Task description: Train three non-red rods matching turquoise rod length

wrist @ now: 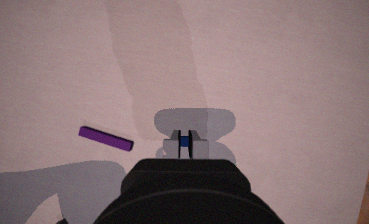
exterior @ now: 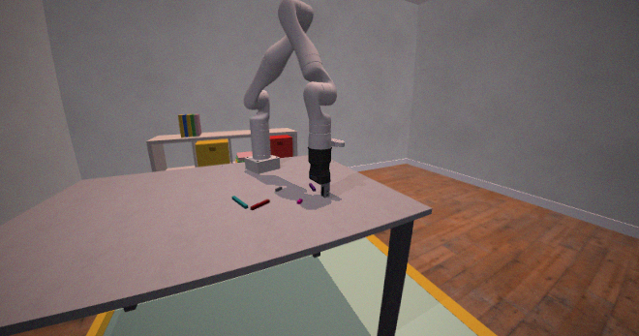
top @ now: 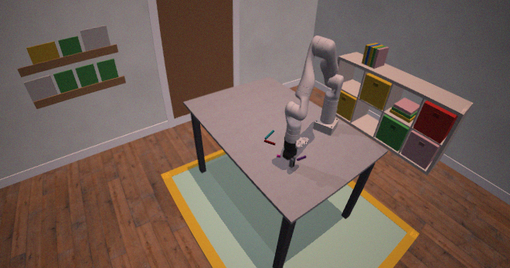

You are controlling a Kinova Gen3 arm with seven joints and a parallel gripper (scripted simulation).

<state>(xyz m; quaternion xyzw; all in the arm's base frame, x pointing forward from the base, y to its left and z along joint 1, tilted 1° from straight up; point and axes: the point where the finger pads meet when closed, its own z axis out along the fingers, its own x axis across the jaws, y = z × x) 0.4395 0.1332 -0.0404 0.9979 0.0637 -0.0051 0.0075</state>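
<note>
Right now the purple rod is 9 cm behind my hand, 1 cm to the right of it and 1 cm below it. From my hand the other things lie so: grey rod 13 cm behind, 13 cm to the right, 1 cm below; then blue rod 1 cm below; then magenta rod 1 cm ahead, 10 cm to the right, 1 cm below.
</note>
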